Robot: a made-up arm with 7 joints.
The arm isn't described. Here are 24 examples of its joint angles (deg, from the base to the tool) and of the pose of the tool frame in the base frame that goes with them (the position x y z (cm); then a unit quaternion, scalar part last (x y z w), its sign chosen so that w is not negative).
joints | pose
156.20 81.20 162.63 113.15 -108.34 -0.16 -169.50 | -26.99 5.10 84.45 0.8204 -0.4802 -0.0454 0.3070
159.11 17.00 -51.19 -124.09 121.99 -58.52 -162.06 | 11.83 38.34 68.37 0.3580 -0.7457 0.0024 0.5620
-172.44 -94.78 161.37 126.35 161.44 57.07 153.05 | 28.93 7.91 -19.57 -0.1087 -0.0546 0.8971 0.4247
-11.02 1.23 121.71 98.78 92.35 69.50 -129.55 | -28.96 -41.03 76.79 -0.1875 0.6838 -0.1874 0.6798
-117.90 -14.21 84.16 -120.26 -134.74 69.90 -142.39 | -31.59 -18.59 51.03 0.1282 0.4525 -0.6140 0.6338
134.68 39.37 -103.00 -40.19 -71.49 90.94 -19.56 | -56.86 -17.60 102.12 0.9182 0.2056 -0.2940 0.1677
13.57 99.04 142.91 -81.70 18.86 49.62 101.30 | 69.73 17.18 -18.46 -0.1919 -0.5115 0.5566 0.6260
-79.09 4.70 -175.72 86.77 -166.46 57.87 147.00 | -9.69 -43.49 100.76 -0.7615 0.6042 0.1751 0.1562
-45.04 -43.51 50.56 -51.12 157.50 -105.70 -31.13 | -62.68 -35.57 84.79 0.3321 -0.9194 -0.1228 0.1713
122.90 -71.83 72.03 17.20 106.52 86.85 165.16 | 39.46 88.23 49.60 0.1279 -0.1870 0.4809 0.8470
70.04 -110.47 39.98 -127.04 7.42 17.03 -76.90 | 23.48 16.67 -13.59 -0.3268 -0.3244 0.2999 0.8355
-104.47 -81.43 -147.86 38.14 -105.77 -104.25 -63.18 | -3.52 -88.08 26.10 -0.7247 0.4130 -0.5274 0.1617
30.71 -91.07 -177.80 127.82 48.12 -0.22 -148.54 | -13.94 10.49 -15.93 0.2034 -0.2625 -0.8614 0.3843
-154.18 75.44 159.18 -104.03 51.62 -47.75 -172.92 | -45.63 10.44 -8.96 -0.0331 -0.2791 0.3505 0.8934
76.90 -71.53 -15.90 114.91 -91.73 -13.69 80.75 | 5.47 13.19 87.14 -0.7512 0.5488 0.2825 0.2341
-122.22 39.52 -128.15 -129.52 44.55 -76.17 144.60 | 14.60 32.93 34.00 0.1593 -0.6564 -0.6301 0.3832
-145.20 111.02 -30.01 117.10 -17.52 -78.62 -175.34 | -30.41 -0.19 -26.60 0.2342 -0.0045 0.8585 0.4562
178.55 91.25 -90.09 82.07 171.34 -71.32 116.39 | -46.18 -49.29 29.07 -0.3134 -0.6950 -0.0131 0.6469
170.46 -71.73 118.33 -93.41 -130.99 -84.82 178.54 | 59.48 -34.87 58.98 -0.5275 -0.1948 0.6231 0.5436
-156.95 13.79 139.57 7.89 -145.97 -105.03 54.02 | -1.97 6.42 123.00 -0.4155 -0.5097 0.2669 0.7045
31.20 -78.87 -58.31 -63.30 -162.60 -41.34 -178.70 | -96.08 9.98 26.65 0.7167 0.2363 0.6018 0.2615
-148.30 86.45 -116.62 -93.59 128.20 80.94 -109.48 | -18.31 54.15 1.26 -0.2735 0.1821 0.8822 0.3374
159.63 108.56 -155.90 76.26 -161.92 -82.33 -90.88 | -50.15 -43.35 51.88 0.7388 -0.4338 -0.4781 0.1935
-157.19 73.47 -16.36 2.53 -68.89 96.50 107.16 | -89.43 25.51 53.54 -0.2409 0.6218 0.5862 0.4600
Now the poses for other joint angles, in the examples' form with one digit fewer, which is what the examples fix.
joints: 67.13 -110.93 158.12 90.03 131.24 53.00 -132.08
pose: -25.5 30.4 -40.3 0.201 0.003 -0.569 0.797
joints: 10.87 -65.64 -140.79 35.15 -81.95 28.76 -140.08
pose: -96.5 34.4 44.2 0.552 0.011 0.818 0.159
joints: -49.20 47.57 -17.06 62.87 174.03 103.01 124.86
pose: 49.8 65.1 63.9 -0.529 -0.832 0.063 0.155
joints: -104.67 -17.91 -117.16 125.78 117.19 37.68 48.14
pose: -37.5 -30.7 48.8 -0.632 0.080 -0.757 0.149
